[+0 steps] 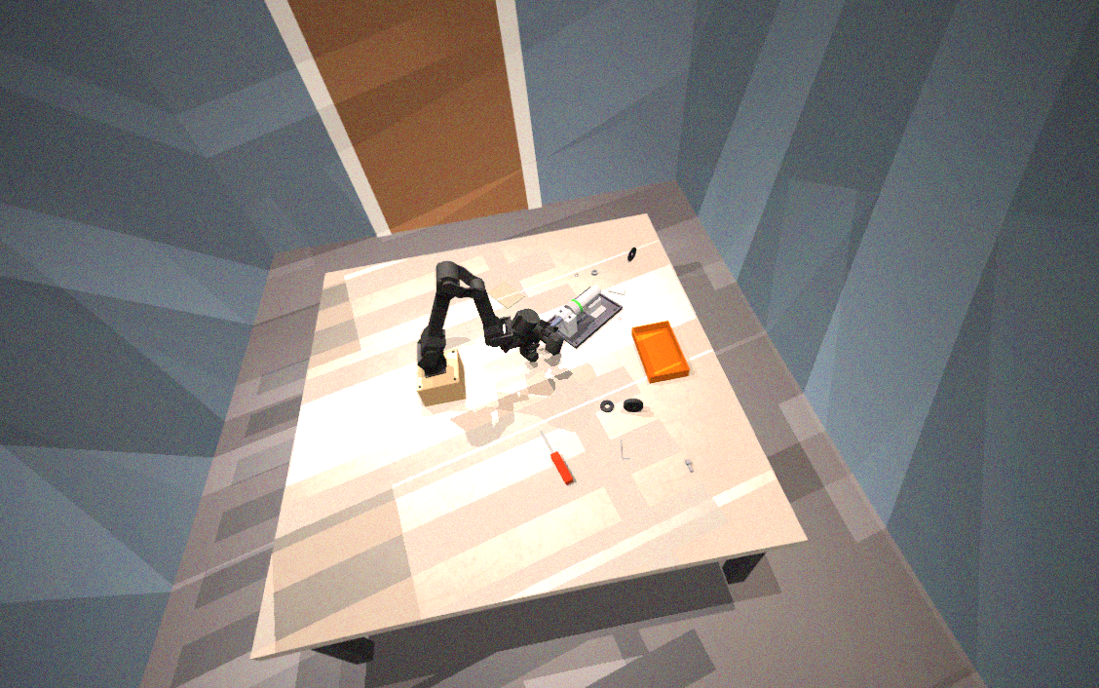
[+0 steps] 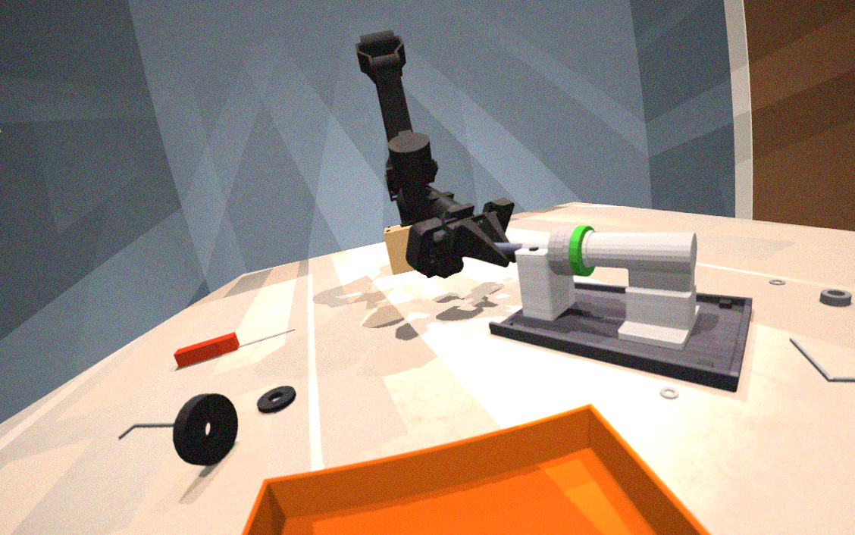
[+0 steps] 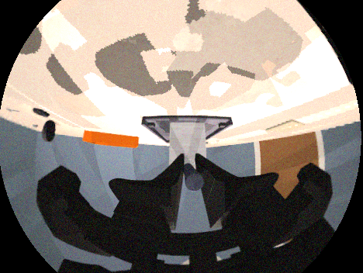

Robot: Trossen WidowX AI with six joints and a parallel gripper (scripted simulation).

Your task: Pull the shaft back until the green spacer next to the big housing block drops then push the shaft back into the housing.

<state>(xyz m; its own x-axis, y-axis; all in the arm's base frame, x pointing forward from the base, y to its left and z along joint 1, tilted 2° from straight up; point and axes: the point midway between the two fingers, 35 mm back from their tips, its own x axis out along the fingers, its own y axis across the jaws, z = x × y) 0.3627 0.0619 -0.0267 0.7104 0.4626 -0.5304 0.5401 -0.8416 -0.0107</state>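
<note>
My gripper tip is now 50 mm short of the shaft, 30 mm to the right of it and 20 mm below it. Also, from my gripper tip: orange tray: 290 mm ahead, 150 mm to the right, 50 mm below; grey spacer: 70 mm ahead, 40 mm to the left, 20 mm above; green spacer: 80 mm ahead, 50 mm to the left, 20 mm above.
</note>
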